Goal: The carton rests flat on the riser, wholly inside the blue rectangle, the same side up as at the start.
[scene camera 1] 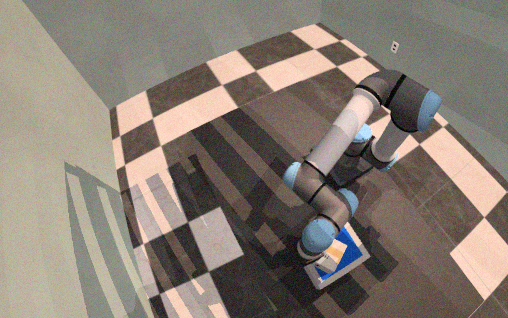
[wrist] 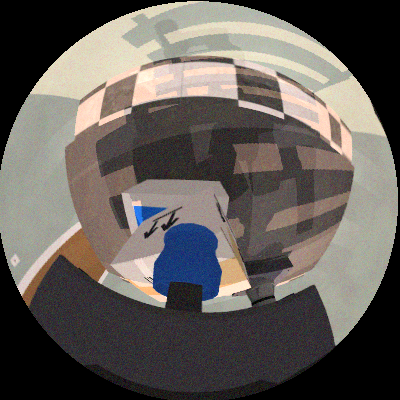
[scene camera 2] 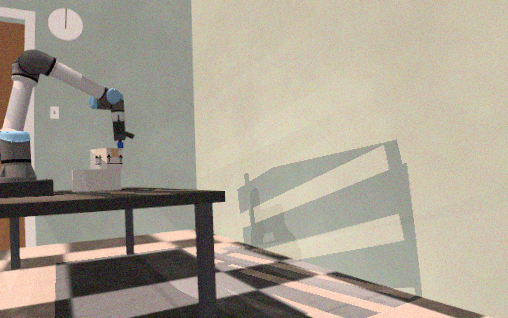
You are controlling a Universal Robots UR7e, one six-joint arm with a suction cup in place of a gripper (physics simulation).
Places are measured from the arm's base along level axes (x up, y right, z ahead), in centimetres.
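Pixels of known places: hand, its tool point: (wrist: 189, 244) (scene camera 2: 120, 148); arm's base, origin of its link: (scene camera 1: 346, 156) (wrist: 259, 285) (scene camera 2: 17, 182).
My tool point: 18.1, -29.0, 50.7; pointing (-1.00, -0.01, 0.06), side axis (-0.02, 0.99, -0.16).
Note:
Ahead of a thing's pixels: the offset from my tool point to its middle, as dx, dy, dz. Level surfaces: height alone.
The white carton {-6.3, -2.3, -7.5} (scene camera 1: 333, 255) (scene camera 2: 105, 158) (wrist: 188, 210), with an orange tape strip on top and black arrows on its sides, stands flat on the pale riser {-18.1, -5.8, -13.0} (scene camera 1: 343, 272) (scene camera 2: 96, 180). It sits on the blue rectangle {-12.1, -5.8, -13.0} (scene camera 1: 352, 251) (wrist: 146, 213), towards the rectangle's near-left corner in the overhead view. My blue suction cup (scene camera 2: 120, 145) (wrist: 188, 257) is right at the carton's top near one edge, with suction off. In the overhead view the wrist hides the cup. I cannot tell whether the cup still touches the carton.
The riser stands on a dark table {dx -24.3} (scene camera 2: 144, 196) (scene camera 1: 288, 116) near its corner. The arm's base (scene camera 1: 352, 164) is mounted further back on the table. A dark block (scene camera 2: 46, 187) shows at the table's left edge. Walls stand close behind.

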